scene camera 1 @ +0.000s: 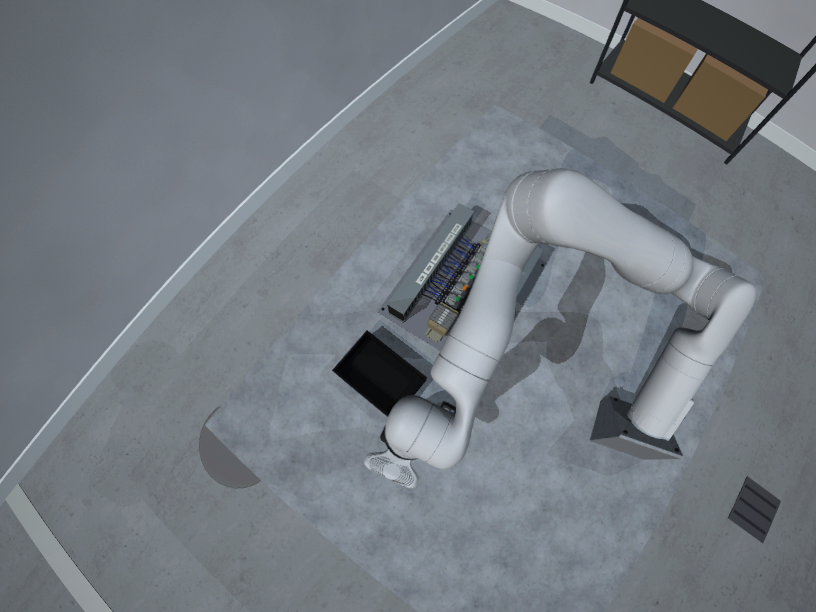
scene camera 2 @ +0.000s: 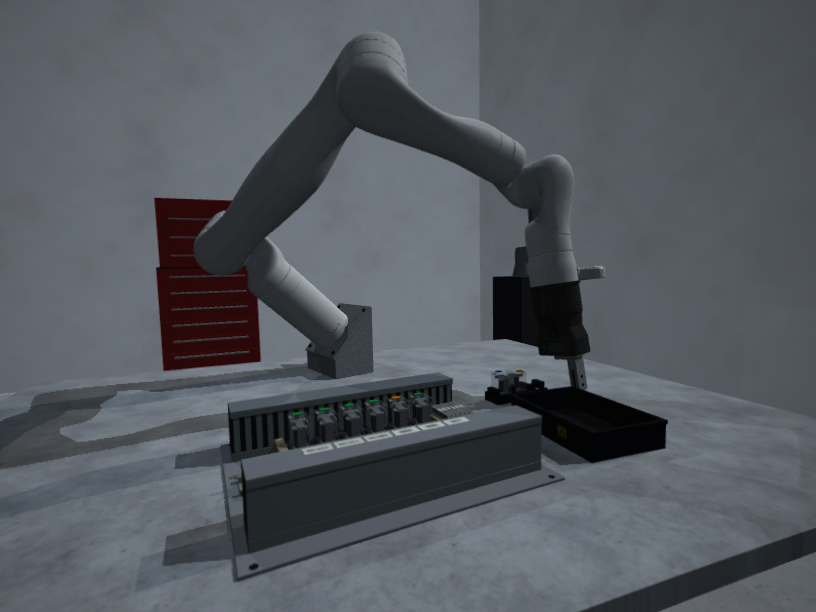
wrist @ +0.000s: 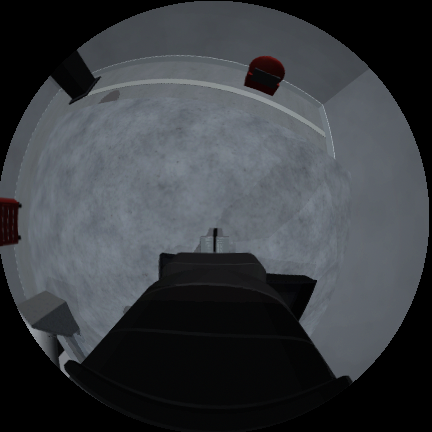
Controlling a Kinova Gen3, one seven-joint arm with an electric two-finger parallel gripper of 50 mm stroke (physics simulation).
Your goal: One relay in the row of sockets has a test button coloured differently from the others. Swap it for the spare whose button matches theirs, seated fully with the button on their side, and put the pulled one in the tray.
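Places are measured from the arm's base along level axes (x left, y down, z back), in metres.
Where they show: gripper, fingertip midpoint: [wrist: 215,235]; arm's base, origin of the base link: [scene camera 1: 647,423] [scene camera 2: 332,331].
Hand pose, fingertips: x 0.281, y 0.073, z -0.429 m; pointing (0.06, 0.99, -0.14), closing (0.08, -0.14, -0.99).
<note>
Each offset is from my fingertips to the top centre of the thing. "pt": to the spot under its first point.
The relay with the orange button {dx -0.361, dy -0.055, dz -0.041 m} [scene camera 1: 465,287] [scene camera 2: 397,411] stands in the socket row, second from the end nearest the tray; the other relays in the row have green buttons. The black tray {dx -0.118, dy -0.020, dz -0.100 m} [scene camera 1: 378,370] [scene camera 2: 627,438] shows a bare floor where its inside is in view. Beside it a black holder {pt dx -0.132, dy +0.001, dz +0.049 m} [scene camera 2: 498,395] carries clear relays with a blue and an orange button; no green-button spare shows in scene camera 2. My gripper [scene camera 2: 580,387] [wrist: 215,235] points down beyond the tray in scene camera 2. Its fingers are together, with nothing visible between them. The arm hides the holder area in scene camera 1.
Grey wire ducts flank the row; the near duct {dx -0.398, dy -0.048, dz -0.130 m} [scene camera 1: 428,266] [scene camera 2: 388,477] is long and tall. The arm's base block [scene camera 1: 632,434] [scene camera 2: 357,342] stands on the table. A shelf unit [scene camera 1: 715,29], a red cabinet [scene camera 2: 207,319] [wrist: 8,222] and a black cabinet [scene camera 2: 510,306] are farther off.
</note>
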